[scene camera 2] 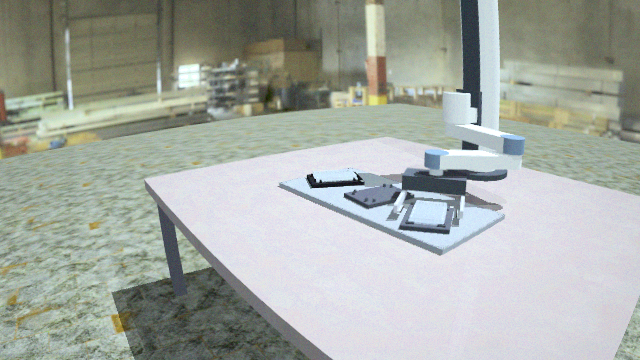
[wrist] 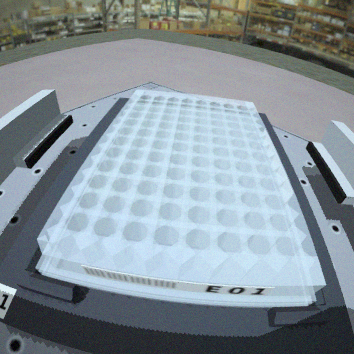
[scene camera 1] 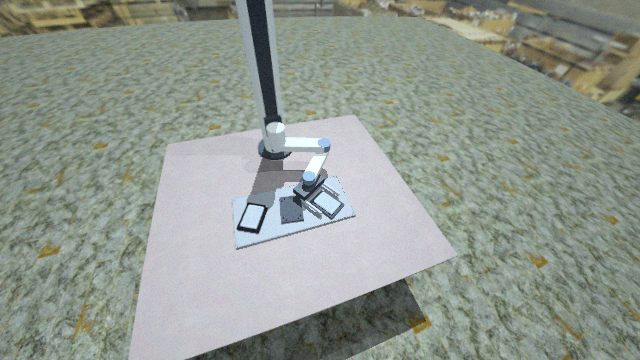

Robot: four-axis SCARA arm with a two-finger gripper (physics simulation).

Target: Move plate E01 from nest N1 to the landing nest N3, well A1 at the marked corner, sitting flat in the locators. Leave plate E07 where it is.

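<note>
Plate E01, a pale well plate with its label facing the wrist camera, sits in a dark nest at the right end of the baseboard. My gripper is open and low, with one finger beyond each long side of the plate and a gap on both sides. A dark nest without a plate is in the middle of the board. Another pale plate sits in a black nest at the left end; its label is not legible.
The pale baseboard lies on a pinkish table. The arm's column stands behind it. Small locator posts rise from the middle nest, next to one finger.
</note>
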